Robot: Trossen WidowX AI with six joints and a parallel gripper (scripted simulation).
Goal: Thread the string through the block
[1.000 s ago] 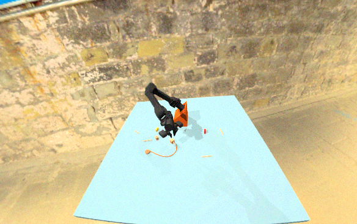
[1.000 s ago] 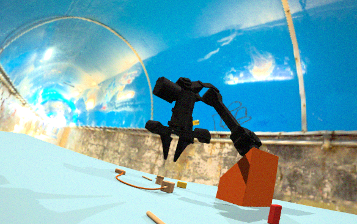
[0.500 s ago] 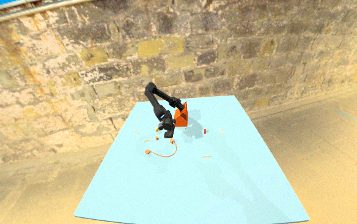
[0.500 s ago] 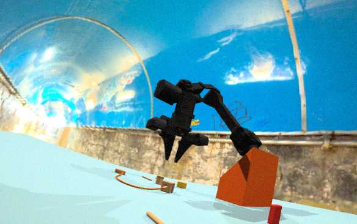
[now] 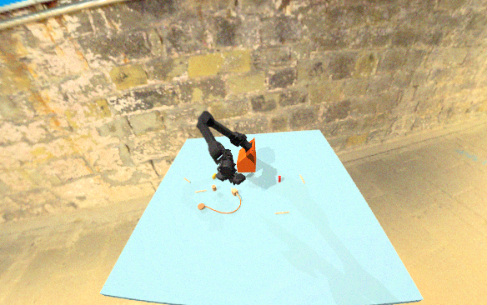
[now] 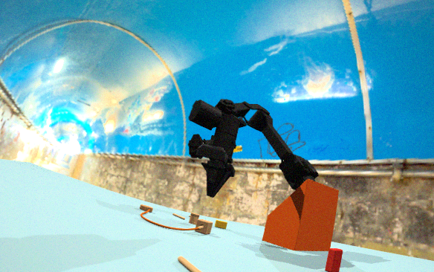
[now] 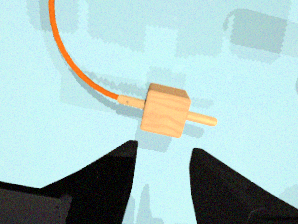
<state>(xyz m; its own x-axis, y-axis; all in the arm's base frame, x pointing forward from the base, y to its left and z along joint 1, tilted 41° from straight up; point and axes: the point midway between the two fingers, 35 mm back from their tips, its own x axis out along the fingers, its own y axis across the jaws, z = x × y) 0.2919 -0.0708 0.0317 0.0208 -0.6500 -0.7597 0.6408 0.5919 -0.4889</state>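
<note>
Now: the wooden block 70 mm below my gripper tip. From my gripper tip the other things lie so: round wooden button 190 mm to the right, 110 mm ahead, 80 mm below; then yellow piece 170 mm to the right, 150 mm behind, 80 mm below; then thin wooden stick 80 mm below, 10 mm to the left, 10 mm ahead.
</note>
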